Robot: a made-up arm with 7 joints.
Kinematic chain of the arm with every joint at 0, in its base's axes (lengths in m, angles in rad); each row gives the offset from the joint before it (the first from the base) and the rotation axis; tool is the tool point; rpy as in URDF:
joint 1: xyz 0 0 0.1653 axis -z
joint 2: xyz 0 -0.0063 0.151 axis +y
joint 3: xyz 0 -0.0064 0.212 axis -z
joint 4: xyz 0 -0.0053 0.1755 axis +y
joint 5: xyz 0 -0.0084 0.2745 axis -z
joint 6: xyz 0 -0.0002 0.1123 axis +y
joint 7: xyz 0 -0.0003 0.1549 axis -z
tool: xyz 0 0 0 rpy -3.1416 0 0
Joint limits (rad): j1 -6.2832..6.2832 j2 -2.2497..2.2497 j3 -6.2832..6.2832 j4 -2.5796..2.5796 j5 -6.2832..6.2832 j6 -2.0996..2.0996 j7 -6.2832..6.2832
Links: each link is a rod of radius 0.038 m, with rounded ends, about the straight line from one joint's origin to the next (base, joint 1, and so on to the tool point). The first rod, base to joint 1, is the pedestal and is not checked.
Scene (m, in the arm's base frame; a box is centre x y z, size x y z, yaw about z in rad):
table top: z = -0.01
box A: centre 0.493 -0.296 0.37 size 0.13 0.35 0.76 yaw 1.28
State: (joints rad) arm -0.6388 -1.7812 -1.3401 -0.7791 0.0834 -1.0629 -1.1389
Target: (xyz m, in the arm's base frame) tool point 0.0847 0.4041 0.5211
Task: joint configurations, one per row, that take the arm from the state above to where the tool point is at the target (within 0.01 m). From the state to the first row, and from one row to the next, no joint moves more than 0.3 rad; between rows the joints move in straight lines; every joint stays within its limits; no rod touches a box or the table.
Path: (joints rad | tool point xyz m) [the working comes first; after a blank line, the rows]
Joints at the target: -1.9206 -0.1308 -2.5379 -1.7944 -0.2208 -1.0401 -1.1389
Straight joint move there: touches box A.

1: -0.8456 -1.4884 -1.4864 -0.7295 0.0996 -1.1477 -1.2078 | -0.1065 -0.7478 0.3342
2: -1.0525 -1.1955 -1.6328 -0.6799 0.1158 -1.2325 -1.2768 | 0.0582 -0.7064 0.5697
3: -1.2593 -0.9027 -1.7791 -0.6302 0.1320 -1.3172 -1.3457 | 0.2173 -0.5545 0.7711
4: -1.4246 -0.7097 -1.9688 -0.9213 0.0438 -1.2480 -1.2940 | 0.3759 -0.2722 0.8363
5: -1.5899 -0.5167 -2.1585 -1.2123 -0.0444 -1.1787 -1.2423 | 0.3898 0.0453 0.8094
6: -1.7553 -0.3237 -2.3482 -1.5034 -0.1326 -1.1094 -1.1906 | 0.2709 0.2958 0.6937
7: -1.9206 -0.1308 -2.5379 -1.7944 -0.2208 -1.0401 -1.1389 | 0.0847 0.4041 0.5211

